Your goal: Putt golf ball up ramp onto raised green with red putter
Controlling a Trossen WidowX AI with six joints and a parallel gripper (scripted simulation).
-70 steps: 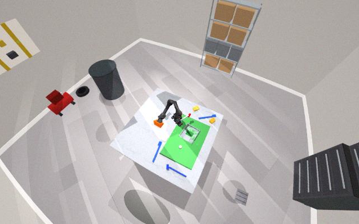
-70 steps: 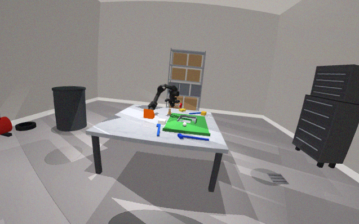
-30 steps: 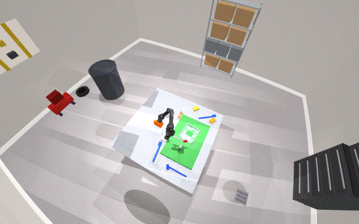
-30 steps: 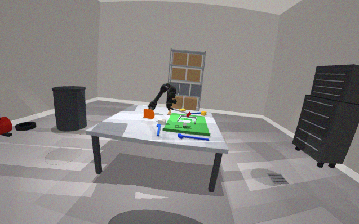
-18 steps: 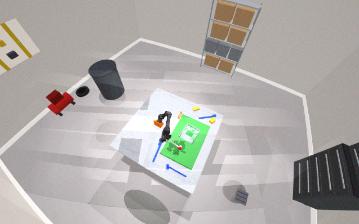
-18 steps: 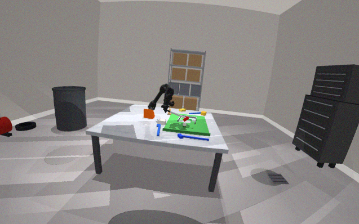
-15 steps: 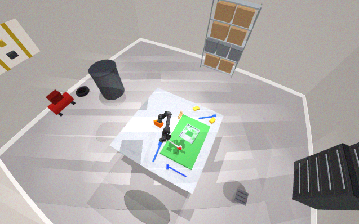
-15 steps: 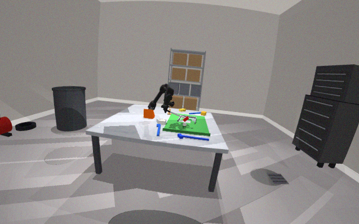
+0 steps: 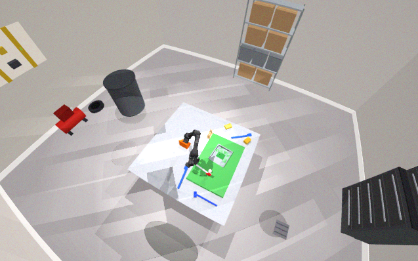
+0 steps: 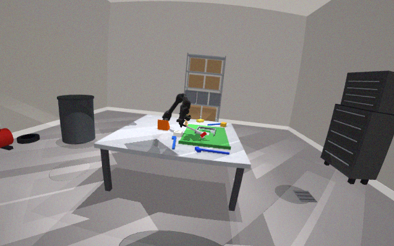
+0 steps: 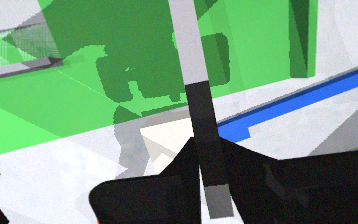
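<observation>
Now: gripper tip 8 cm above the white cube, 4 cm to the right of it and 4 cm past it. Round my gripper tip: red putter: 12 cm ahead, 1 cm to the left, 1 cm below; white golf ball: 22 cm ahead, 8 cm below, 6 cm to the left; wooden piece: 50 cm to the left, 8 cm behind, 7 cm below.
</observation>
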